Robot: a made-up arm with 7 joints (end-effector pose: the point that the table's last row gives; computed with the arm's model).
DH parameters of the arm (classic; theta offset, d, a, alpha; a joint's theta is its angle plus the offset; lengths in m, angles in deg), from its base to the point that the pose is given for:
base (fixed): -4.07 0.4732 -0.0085 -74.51
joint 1: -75.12 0.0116 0.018 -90
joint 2: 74 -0.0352 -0.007 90
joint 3: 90 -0.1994 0.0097 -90
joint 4: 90 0.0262 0.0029 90
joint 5: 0 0.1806 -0.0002 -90
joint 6: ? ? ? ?
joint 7: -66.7 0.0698 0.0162 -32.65
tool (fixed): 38.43 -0.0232 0 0
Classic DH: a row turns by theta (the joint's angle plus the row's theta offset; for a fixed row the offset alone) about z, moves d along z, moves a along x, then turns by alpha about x.
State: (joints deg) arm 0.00 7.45 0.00 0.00 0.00 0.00 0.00
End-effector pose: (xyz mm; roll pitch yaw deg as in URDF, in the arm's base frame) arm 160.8 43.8 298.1 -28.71 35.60 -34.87
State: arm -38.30 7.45 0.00 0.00 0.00 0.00 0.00
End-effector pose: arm 235.9 0.3 435.1 -7.96 4.11 -38.07
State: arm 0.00 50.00 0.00 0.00 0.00 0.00 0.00
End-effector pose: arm 176.6 134.3 360.2 25.32 51.71 -6.73
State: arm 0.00 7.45 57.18 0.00 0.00 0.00 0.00
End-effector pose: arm 51.1 241.1 352.8 -12.34 29.09 29.22
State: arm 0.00 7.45 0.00 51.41 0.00 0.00 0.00
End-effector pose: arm 62.9 69.7 118.5 -101.52 66.36 -89.38
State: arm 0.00 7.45 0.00 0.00 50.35 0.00 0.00
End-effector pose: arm 152.2 14.8 264.7 37.57 52.09 0.98
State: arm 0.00 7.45 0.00 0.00 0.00 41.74 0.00
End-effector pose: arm 168.7 49.9 247.4 -78.93 64.30 -70.02
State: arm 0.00 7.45 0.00 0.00 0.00 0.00 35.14
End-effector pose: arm 172.7 44.4 295.1 -17.35 33.41 5.43
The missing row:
joint 6: -90 0.0041 0.0573 90
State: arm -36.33 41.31 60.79 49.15 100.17 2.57 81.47
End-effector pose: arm 181.2 356.5 322.6 57.54 -46.20 78.45
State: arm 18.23 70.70 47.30 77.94 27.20 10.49 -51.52
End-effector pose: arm -46.8 423.2 436.2 160.37 58.32 -161.67
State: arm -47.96 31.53 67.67 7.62 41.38 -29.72 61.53
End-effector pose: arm 134.0 252.5 508.5 -39.44 -44.49 101.01
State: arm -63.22 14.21 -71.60 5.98 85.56 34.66 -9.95
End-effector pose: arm 176.4 -205.8 314.3 105.06 0.24 -10.88
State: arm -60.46 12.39 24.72 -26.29 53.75 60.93 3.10
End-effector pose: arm 197.3 113.0 561.6 -9.43 11.93 35.61
